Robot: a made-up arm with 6 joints.
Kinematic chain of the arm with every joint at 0, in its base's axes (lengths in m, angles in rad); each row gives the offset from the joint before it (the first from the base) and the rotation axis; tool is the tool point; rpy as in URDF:
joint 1: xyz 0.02 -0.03 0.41 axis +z
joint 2: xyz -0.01 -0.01 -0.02 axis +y
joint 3: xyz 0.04 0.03 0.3 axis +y
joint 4: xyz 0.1 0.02 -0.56 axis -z
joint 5: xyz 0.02 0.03 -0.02 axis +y
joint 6: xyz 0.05 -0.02 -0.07 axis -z
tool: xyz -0.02 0 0 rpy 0.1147 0.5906 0.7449
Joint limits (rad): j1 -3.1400..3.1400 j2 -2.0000..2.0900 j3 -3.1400..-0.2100 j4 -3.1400..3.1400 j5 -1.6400..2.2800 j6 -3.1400..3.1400
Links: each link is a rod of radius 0.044 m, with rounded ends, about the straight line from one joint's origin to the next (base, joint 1, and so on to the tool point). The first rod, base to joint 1, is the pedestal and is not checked.
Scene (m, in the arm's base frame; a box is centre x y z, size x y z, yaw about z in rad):
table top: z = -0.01
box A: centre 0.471 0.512 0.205 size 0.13 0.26 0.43 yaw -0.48
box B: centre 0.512 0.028 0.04 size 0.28 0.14 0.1 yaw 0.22
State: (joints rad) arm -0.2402 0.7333 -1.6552 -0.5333 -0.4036 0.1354
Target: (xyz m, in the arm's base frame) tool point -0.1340 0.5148 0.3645
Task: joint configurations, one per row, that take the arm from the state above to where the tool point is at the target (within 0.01 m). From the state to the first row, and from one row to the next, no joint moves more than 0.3 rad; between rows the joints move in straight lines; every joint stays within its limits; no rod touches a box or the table.
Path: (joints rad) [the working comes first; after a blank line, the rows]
Joints at the target: 1.6378 -0.0418 -0.7430 -0.8511 -0.7505 0.2185
Straight joint move there: touches box A.

1: 0.0372 0.6325 -1.6649 -0.2430 -0.4763 0.2689
2: 0.3146 0.5317 -1.6747 0.0473 -0.5490 0.4025
3: 0.5921 0.4309 -1.6844 0.3376 -0.6217 0.5360
4: 0.8695 0.3301 -1.6942 0.6279 -0.6944 0.6696
5: 1.1469 0.2293 -1.7039 0.9183 -0.7670 0.8031
6: 1.2287 0.1841 -1.5437 0.6234 -0.7643 0.7057
7: 1.3105 0.1389 -1.3836 0.3285 -0.7615 0.6082
8: 1.3924 0.0937 -1.2234 0.0336 -0.7588 0.5108
9: 1.4742 0.0486 -1.0633 -0.2613 -0.7560 0.4133
10: 1.5560 0.0034 -0.9031 -0.5562 -0.7533 0.3159
11: 1.6378 -0.0418 -0.7430 -0.8511 -0.7505 0.2185

